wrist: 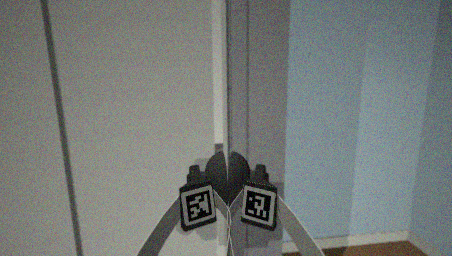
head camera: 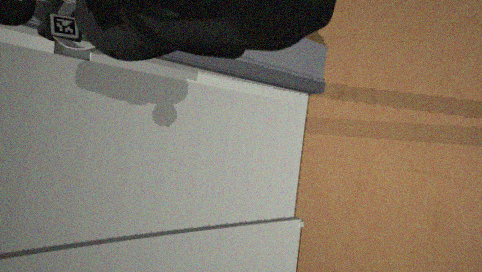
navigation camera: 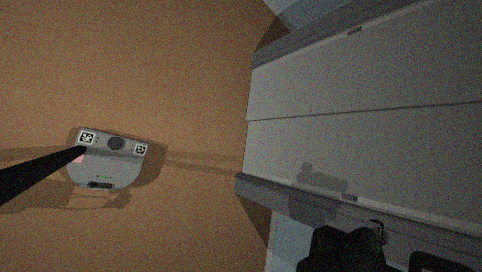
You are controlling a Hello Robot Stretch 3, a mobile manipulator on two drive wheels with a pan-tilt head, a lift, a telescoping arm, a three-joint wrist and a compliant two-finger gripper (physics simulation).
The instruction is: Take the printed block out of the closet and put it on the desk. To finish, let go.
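Seen in the pictures: gripper, between the fingertips: [head camera: 51,7] [navigation camera: 376,233]; robot's base, origin of its link: [navigation camera: 115,142].
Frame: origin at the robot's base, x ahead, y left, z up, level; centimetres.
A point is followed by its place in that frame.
The closet [head camera: 210,165] {x 30.7, y -109.7, z 51.2 cm} [navigation camera: 365,145] {x 32.5, y -109.5, z 107.4 cm} [wrist: 135,100] shows as two pale door panels with a dark seam between them and a grey side frame; the doors look closed. My gripper [wrist: 227,170] {x -2.2, y -42.2, z 121.0 cm} is shut, its dark round fingertips nearly touching with nothing seen between them. In the wrist view it is in front of the line where the pale door meets the grey frame. In the head and navigation views black arm and wrist parts hide most of it. The printed block and the desk do not show in these views.
Small dark handle recesses [navigation camera: 354,30] {x 111.0, y -96.3, z 100.8 cm} [navigation camera: 349,198] {x -0.5, y -114.8, z 100.8 cm} sit at the outer door edges. The grey side frame [head camera: 295,62] {x -14.0, y -108.9, z 19.1 cm} [navigation camera: 260,193] {x -15.6, y -109.1, z 35.7 cm} [wrist: 267,75] borders the door. A pale blue wall [wrist: 325,100] is at the right. My robot base [navigation camera: 107,167] {x -13.5, y 0.0, z 16.0 cm} stands on the orange-brown floor [head camera: 390,200] {x 30.2, y -66.7, z 0.0 cm} [navigation camera: 165,65] {x 64.9, y -12.1, z 0.1 cm}.
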